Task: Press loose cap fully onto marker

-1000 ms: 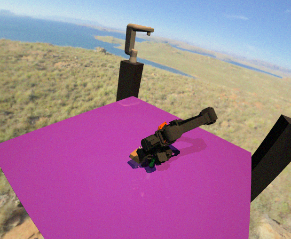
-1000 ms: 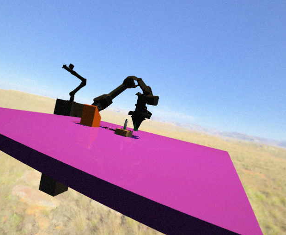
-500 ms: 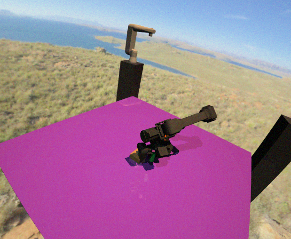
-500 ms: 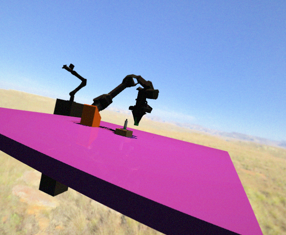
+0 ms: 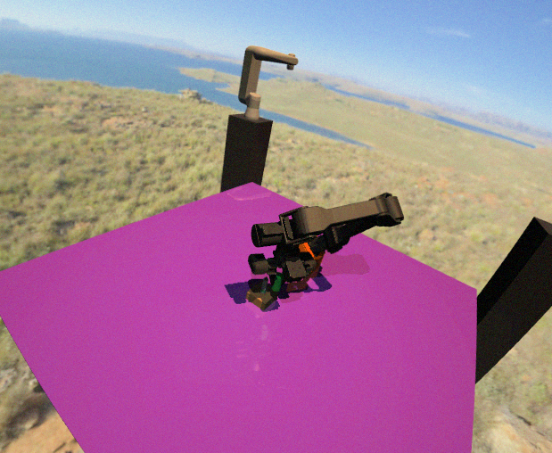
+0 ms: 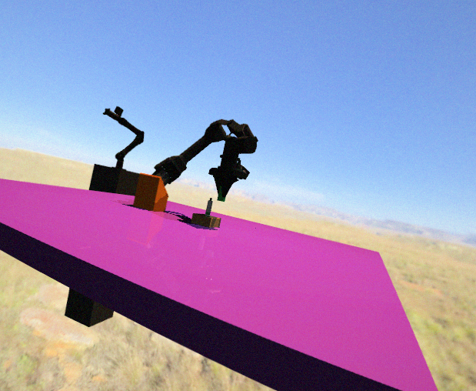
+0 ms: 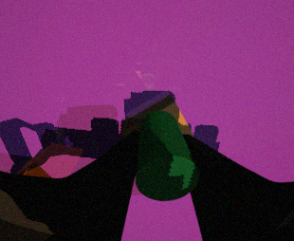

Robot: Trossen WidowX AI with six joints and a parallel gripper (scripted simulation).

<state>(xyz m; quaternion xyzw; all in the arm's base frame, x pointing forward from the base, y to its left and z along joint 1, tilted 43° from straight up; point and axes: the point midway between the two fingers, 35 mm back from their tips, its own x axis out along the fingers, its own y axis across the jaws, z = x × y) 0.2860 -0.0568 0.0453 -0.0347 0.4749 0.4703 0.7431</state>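
Now: gripper tip 20 mm past the orange-brown holder block, 40 mm to the left of it and 90 mm above it. The rest, counted from my gripper tip: green marker cap (10 mm above).
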